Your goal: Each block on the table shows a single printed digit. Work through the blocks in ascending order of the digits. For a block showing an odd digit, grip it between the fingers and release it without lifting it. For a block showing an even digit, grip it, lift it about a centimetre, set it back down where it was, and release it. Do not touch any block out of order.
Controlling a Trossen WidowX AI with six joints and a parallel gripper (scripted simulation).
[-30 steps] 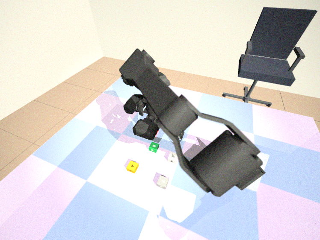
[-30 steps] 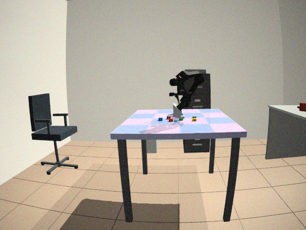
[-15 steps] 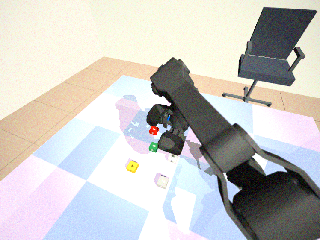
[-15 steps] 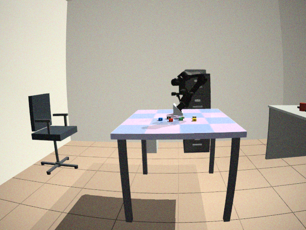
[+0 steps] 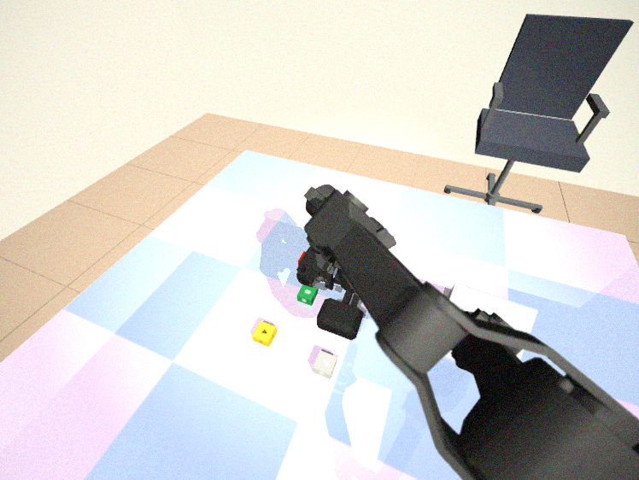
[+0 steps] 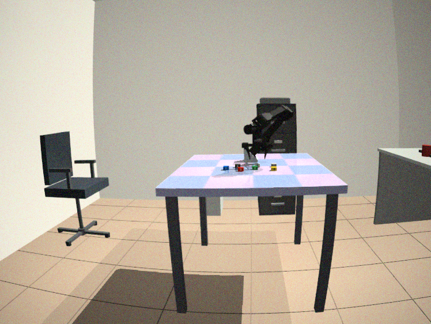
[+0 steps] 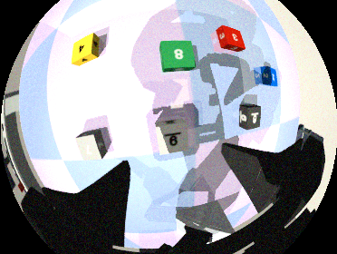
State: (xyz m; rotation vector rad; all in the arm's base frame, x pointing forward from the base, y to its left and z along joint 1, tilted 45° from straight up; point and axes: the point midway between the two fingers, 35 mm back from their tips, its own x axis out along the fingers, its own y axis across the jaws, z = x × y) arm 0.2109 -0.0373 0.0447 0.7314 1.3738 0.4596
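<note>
My gripper tip is now 30 mm above the white block and 10 mm short of it. From my gripper tip the other things lie so: green block (90 mm ahead, 30 mm to the right, 30 mm below); then grey block (100 mm to the left, 30 mm below, 20 mm ahead); then black block (120 mm to the right, 30 mm below).
</note>
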